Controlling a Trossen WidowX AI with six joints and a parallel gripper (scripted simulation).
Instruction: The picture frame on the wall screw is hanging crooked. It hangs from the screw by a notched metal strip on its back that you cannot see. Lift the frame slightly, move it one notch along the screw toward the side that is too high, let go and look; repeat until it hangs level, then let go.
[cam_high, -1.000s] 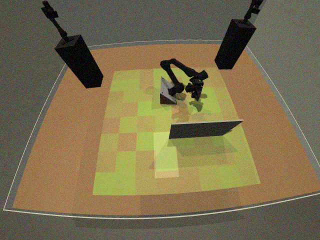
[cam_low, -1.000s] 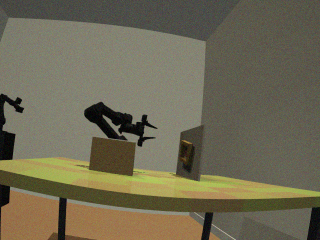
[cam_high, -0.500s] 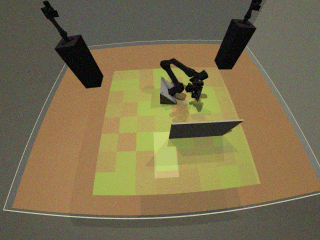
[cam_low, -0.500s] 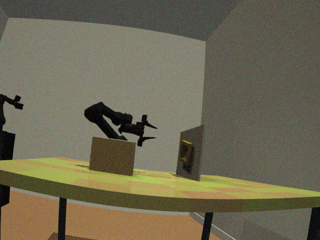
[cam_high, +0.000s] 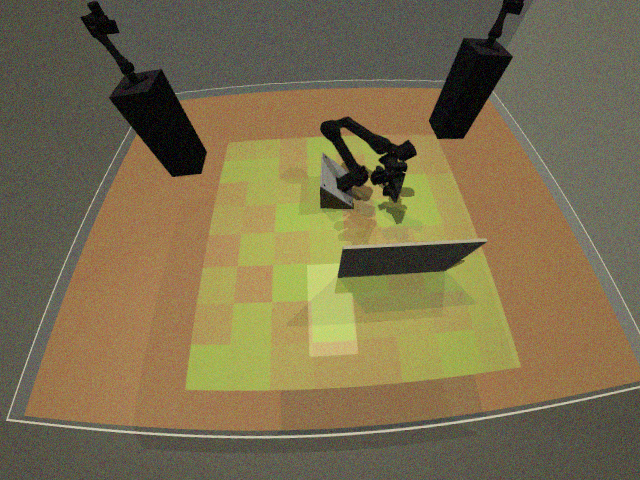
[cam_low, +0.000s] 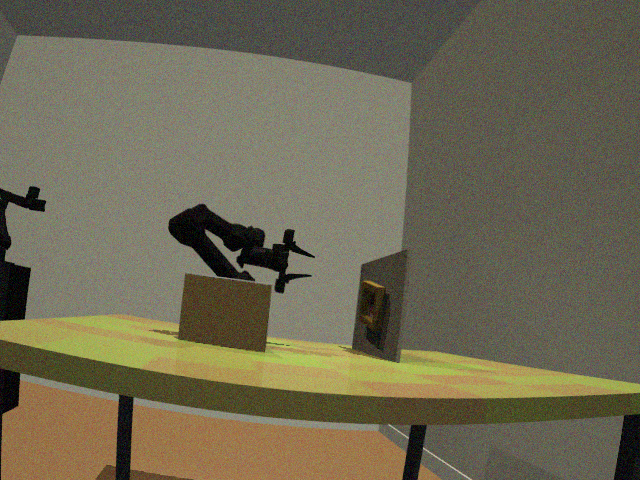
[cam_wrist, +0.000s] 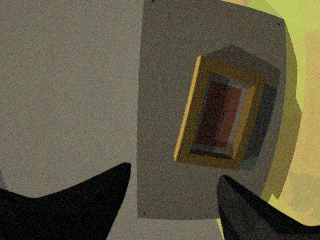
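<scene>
My gripper tip is 20 cm short of the picture frame, 9 cm above it and 1 cm to the left of it. The rest, counted from my gripper tip: grey wall panel: 21 cm ahead, 10 cm below, 1 cm to the left.
</scene>
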